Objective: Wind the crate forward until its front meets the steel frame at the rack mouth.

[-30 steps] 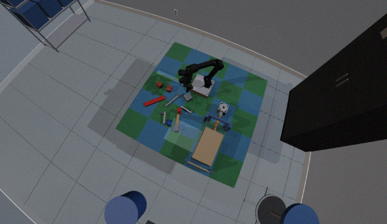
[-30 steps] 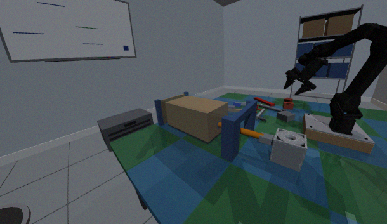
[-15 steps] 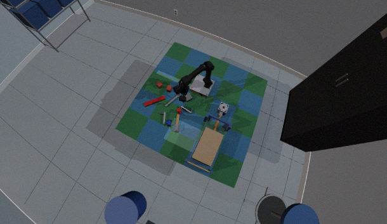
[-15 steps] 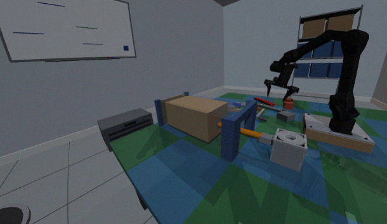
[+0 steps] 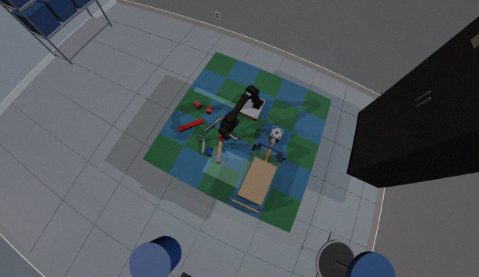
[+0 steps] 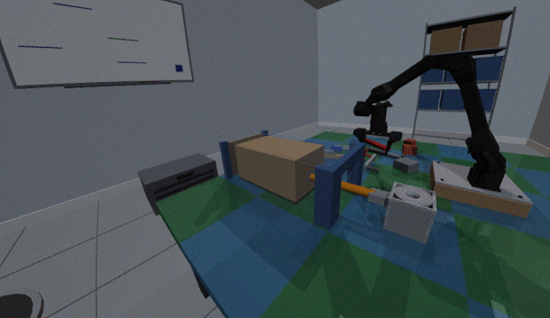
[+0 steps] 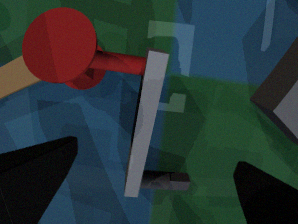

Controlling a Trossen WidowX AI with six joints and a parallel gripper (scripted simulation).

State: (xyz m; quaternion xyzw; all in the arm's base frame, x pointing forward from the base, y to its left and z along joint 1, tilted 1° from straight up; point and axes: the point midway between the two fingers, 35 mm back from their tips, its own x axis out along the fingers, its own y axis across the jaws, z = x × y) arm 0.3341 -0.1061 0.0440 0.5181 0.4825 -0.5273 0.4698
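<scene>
The grey crank arm lies 4 cm below my gripper tip, 2 cm ahead of it and 1 cm to the right of it. Also, from my gripper tip: grey block (13 cm behind, 5 cm below, 3 cm to the right); then red knob (5 cm to the right, 4 cm ahead, 3 cm below); then wooden-handled brush (18 cm ahead, 4 cm below, 2 cm to the right).
</scene>
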